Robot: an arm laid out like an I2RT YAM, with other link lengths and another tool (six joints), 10 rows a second.
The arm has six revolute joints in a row. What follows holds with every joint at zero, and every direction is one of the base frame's.
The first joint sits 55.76 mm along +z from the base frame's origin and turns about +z.
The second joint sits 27 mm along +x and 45.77 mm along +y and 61.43 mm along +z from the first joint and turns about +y.
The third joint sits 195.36 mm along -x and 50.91 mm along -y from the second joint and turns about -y.
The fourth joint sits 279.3 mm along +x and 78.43 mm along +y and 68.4 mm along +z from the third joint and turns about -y.
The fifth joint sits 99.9 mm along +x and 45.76 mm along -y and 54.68 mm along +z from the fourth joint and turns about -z.
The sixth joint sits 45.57 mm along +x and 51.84 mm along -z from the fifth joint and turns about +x.
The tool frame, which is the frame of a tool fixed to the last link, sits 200 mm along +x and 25 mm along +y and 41 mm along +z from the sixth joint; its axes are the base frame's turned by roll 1.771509, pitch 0.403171 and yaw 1.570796 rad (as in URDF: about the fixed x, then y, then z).
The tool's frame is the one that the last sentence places.
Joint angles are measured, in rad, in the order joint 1, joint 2, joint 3, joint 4, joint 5, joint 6. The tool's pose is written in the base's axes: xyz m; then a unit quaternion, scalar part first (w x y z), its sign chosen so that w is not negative. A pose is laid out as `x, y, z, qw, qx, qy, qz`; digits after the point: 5 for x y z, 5 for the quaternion.
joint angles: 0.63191, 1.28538, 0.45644, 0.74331, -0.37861, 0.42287
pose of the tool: 0.36267, 0.41898, 0.16739, 0.14737, 0.23672, 0.76298, 0.58319
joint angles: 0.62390, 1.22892, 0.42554, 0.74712, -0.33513, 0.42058
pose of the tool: 0.36902, 0.40614, 0.17957, 0.17112, 0.24914, 0.75062, 0.58755
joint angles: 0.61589, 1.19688, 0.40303, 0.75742, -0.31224, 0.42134
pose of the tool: 0.37274, 0.39699, 0.18621, 0.18485, 0.25691, 0.74200, 0.59099
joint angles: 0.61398, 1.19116, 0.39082, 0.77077, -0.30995, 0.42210
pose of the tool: 0.37211, 0.39461, 0.18650, 0.18740, 0.25738, 0.73970, 0.59286
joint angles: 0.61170, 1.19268, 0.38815, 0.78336, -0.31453, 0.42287
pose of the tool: 0.37154, 0.39398, 0.18840, 0.18832, 0.25521, 0.73781, 0.59585
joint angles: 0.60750, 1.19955, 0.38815, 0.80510, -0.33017, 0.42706
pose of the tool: 0.36981, 0.39423, 0.19220, 0.18671, 0.24946, 0.73508, 0.60214
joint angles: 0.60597, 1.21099, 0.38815, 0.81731, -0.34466, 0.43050
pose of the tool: 0.36782, 0.39574, 0.19052, 0.18168, 0.24560, 0.73612, 0.60399
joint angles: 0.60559, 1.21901, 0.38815, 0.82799, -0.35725, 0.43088
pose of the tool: 0.36547, 0.39735, 0.19003, 0.17845, 0.24070, 0.73690, 0.60597
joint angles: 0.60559, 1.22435, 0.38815, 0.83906, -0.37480, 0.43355
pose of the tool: 0.36182, 0.39953, 0.19100, 0.17348, 0.23389, 0.73731, 0.60956
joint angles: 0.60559, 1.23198, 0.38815, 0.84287, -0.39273, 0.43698
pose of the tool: 0.35852, 0.40198, 0.18847, 0.16583, 0.22907, 0.73999, 0.61028
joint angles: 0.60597, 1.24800, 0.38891, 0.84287, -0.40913, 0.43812
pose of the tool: 0.35593, 0.40484, 0.18096, 0.15659, 0.22634, 0.74542, 0.60713
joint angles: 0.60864, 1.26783, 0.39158, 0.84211, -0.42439, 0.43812
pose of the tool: 0.35287, 0.40855, 0.17240, 0.14669, 0.22340, 0.75157, 0.60310
